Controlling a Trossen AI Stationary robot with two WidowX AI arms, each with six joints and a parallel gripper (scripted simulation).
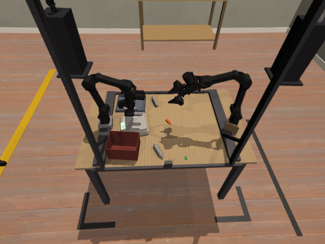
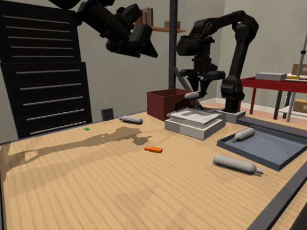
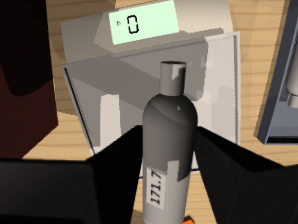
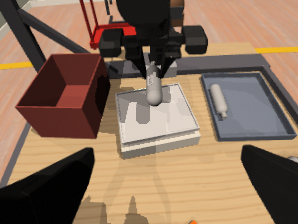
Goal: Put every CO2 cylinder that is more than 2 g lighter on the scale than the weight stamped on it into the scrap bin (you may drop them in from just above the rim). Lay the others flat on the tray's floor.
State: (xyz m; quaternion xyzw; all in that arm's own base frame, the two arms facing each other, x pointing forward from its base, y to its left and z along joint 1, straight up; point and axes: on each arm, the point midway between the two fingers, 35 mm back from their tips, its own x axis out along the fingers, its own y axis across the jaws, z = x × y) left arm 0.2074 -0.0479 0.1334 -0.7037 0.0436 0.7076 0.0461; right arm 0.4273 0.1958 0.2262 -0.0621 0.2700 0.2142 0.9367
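The red scrap bin is 220 mm behind my left hand, 30 mm to the left of it and 140 mm below it. Round my left hand: grey tray: 250 mm ahead, 50 mm to the left, 170 mm below; small orange piece: 60 mm ahead, 280 mm to the right, 170 mm below; small green piece: 260 mm behind, 390 mm to the right, 170 mm below.
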